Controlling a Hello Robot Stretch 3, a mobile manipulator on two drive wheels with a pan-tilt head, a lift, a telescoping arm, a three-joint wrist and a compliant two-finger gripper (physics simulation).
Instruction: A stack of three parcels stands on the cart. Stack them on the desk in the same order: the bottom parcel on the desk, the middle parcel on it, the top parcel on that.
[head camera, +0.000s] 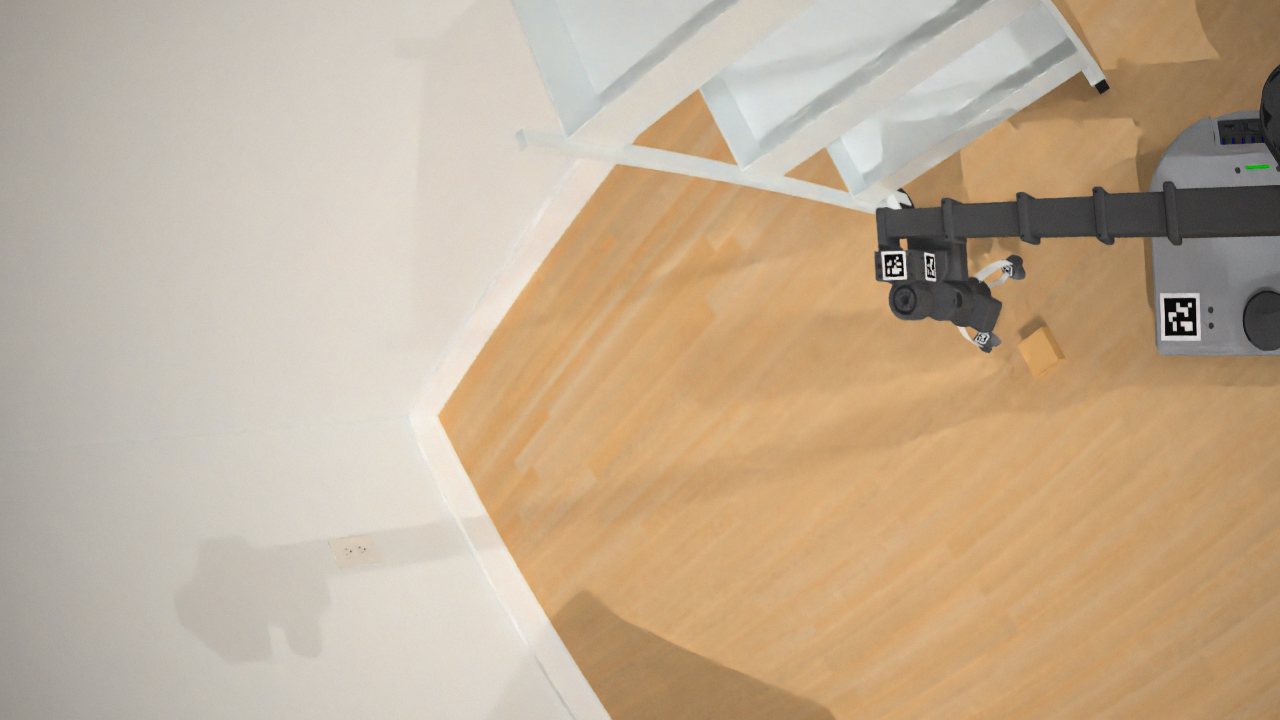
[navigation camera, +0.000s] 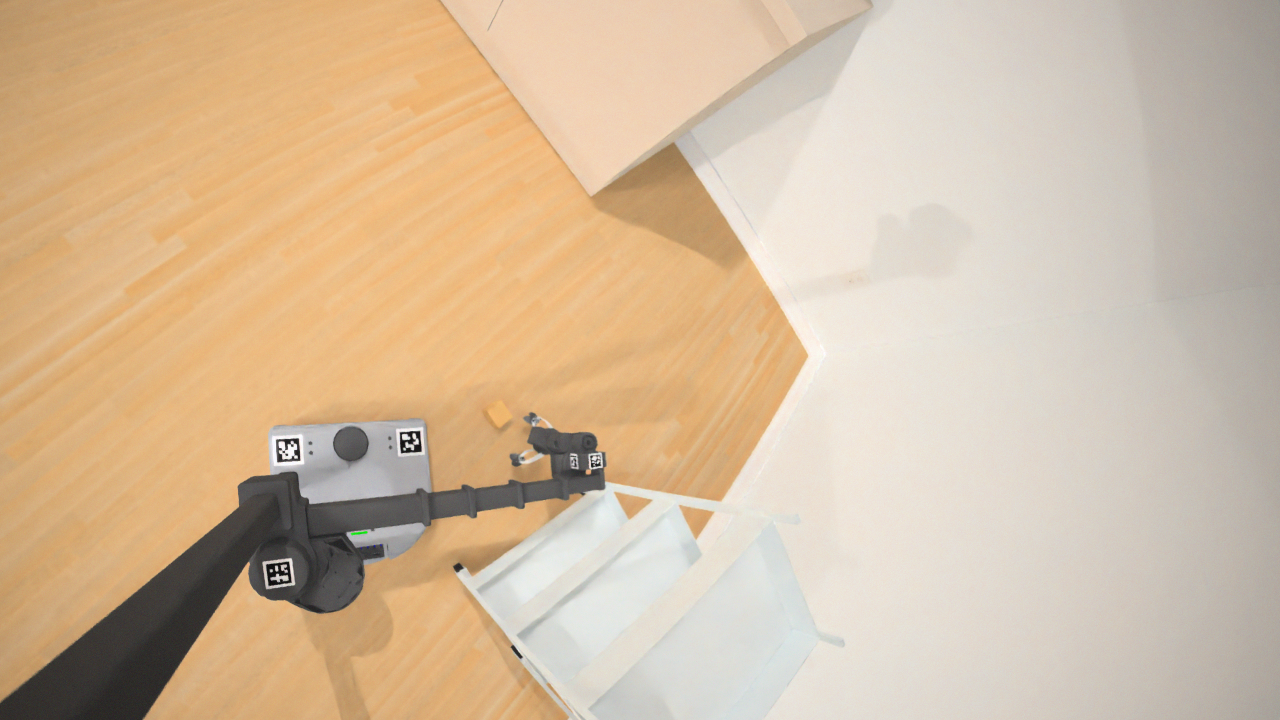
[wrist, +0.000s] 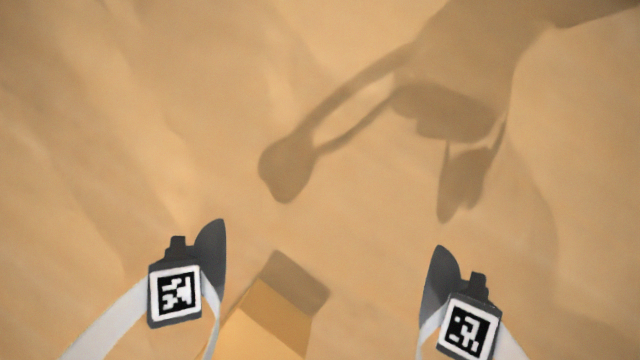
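Seen in the pictures: gripper, fingertip midpoint: (head camera: 1005, 304) (navigation camera: 521, 438) (wrist: 325, 261); robot's base at its link origin: (head camera: 1264, 317) (navigation camera: 350, 442).
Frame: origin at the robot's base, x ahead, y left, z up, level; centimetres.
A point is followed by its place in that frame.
A small orange-tan box (head camera: 1041, 351) @(x 4.7, y -37.8, z 5.0 cm) (navigation camera: 497, 413) @(x 5.0, y -37.8, z 5.0 cm) (wrist: 260, 337) @(x 3.2, y -40.0, z 5.0 cm), which looks like one of the parcels, lies on the wood floor. My gripper (head camera: 1000, 304) @(x -2.2, y -43.5, z 6.3 cm) (navigation camera: 524, 438) @(x -2.2, y -43.5, z 6.3 cm) (wrist: 325, 261) @(x -2.2, y -43.5, z 6.3 cm) is open and empty, above the floor, with its fingers pointing toward the robot's base. The box shows low in the wrist view, beyond the fingers and nearer the left one, partly cut off by the lower edge. The gripper's shadow falls on the floor. A stack of three parcels does not show, and I cannot make out the cart. A beige piece of furniture (navigation camera: 617, 80) @(x 86.0, y -57.1, z 44.1 cm), possibly the desk, stands at the top of the navigation view.
A white tiered shelf unit (head camera: 698, 168) @(x -16.1, y -61.9, z 54.6 cm) (navigation camera: 671, 613) @(x -27.2, y -40.1, z 70.8 cm) stands close beside the wrist and the outer end of the arm. The robot's grey base (head camera: 1194, 259) @(x -7.4, y -10.5, z 16.0 cm) (navigation camera: 358, 474) @(x -6.4, y -1.1, z 15.9 cm) is at the inner end of the arm. White walls meet in a corner beyond the gripper.
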